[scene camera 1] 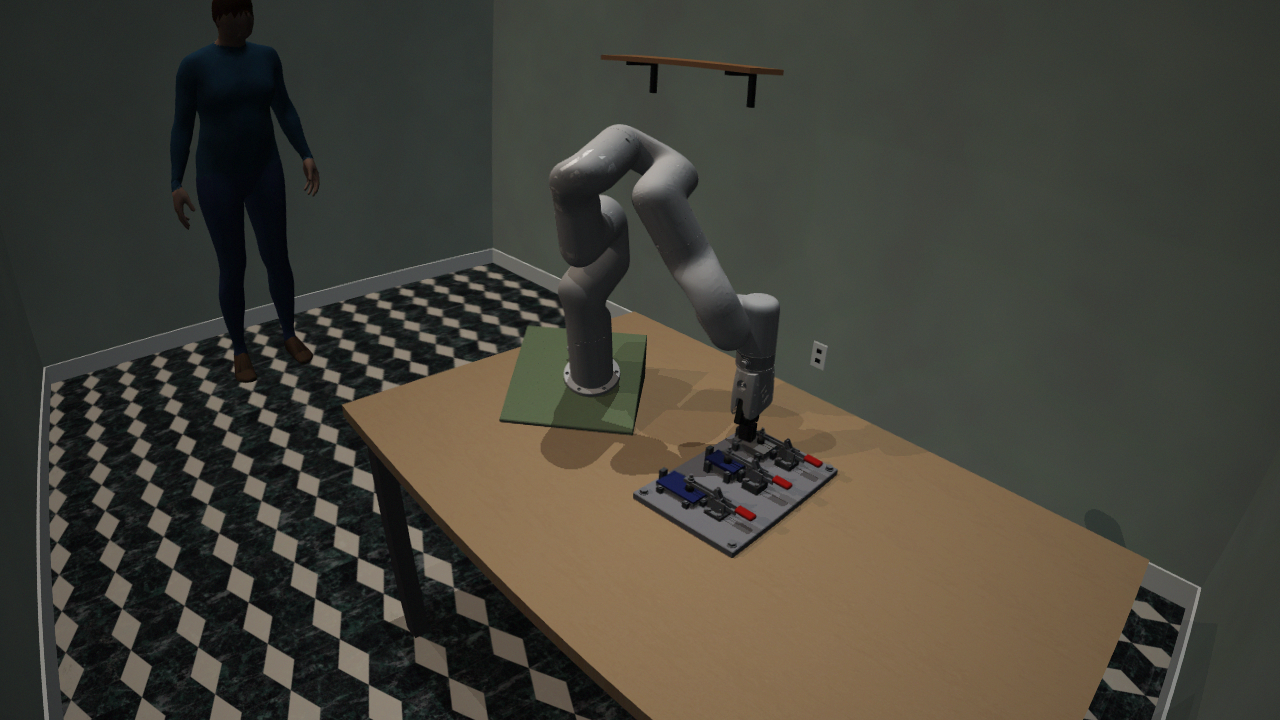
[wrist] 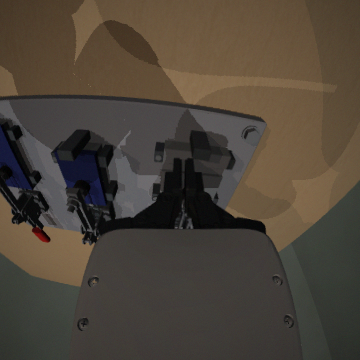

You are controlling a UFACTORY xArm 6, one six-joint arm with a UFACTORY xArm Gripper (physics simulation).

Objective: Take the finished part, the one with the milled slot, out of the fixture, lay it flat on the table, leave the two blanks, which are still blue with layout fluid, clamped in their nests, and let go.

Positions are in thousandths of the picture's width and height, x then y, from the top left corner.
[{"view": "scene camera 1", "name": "my gripper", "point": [583,609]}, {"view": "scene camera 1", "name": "blue blank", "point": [526,672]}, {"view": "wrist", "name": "my gripper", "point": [507,474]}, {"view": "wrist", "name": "finished part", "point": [588,474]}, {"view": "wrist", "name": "blue blank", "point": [238,462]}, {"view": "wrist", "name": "grey fixture plate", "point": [368,351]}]
